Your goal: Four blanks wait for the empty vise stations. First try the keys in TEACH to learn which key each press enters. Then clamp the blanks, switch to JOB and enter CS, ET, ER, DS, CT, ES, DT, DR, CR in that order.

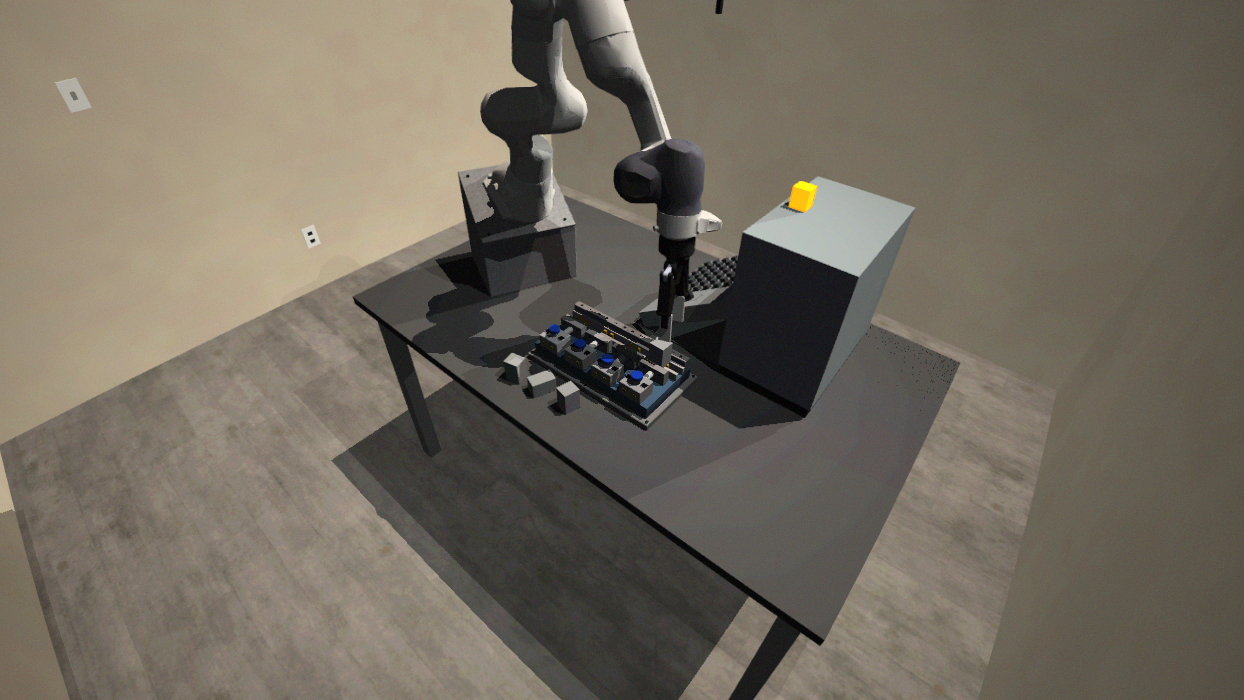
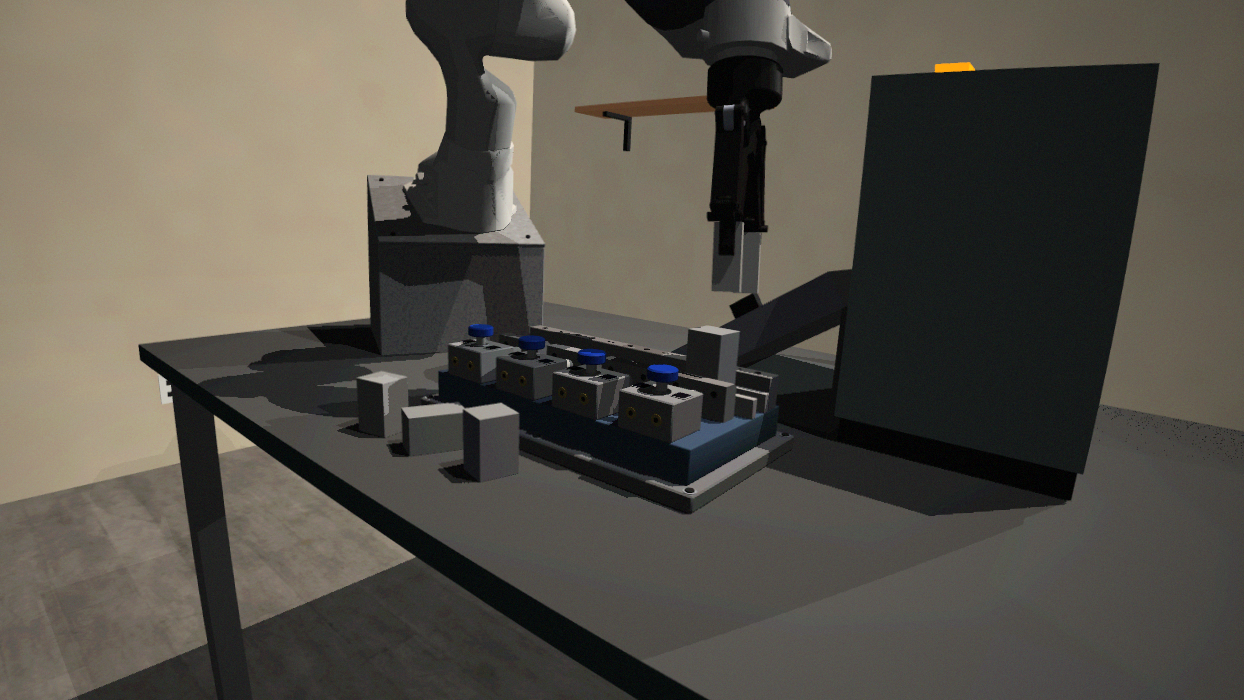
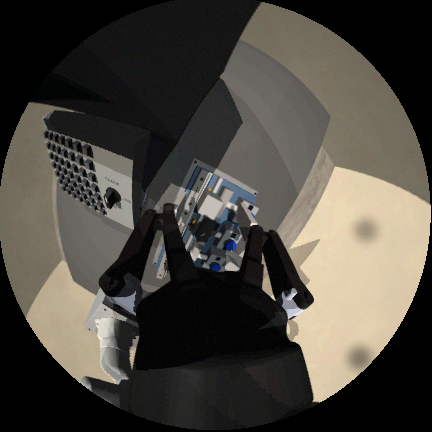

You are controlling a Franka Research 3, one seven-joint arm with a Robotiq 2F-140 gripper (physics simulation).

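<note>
My gripper [image 1: 670,323] [image 2: 736,285] [image 3: 211,204] is partly open and empty, above the vise row's right end. A grey blank [image 1: 662,350] [image 2: 713,352] [image 3: 211,206] stands upright below it at the right-end station, between jaw and rear rail; whether it is seated is unclear. The blue vise base [image 2: 661,457] [image 3: 240,186] carries several blue-knobbed vises. Three blanks rest on the table in front: one upright [image 1: 514,368] [image 2: 382,404], one lying [image 1: 541,383] [image 2: 432,428], one upright [image 1: 567,397] [image 2: 491,442]. The key panel [image 1: 715,273] [image 3: 70,170] has a TEACH/JOB switch [image 3: 112,198]; its setting is unclear.
A tall dark cabinet [image 1: 787,313] [image 2: 1000,261] stands right of the vise row, beside the key panel. A yellow cube [image 1: 802,196] [image 2: 954,67] lies on its top. The arm's pedestal [image 1: 530,256] [image 2: 456,296] stands at the back left. A wall shelf [image 2: 643,107] hangs behind.
</note>
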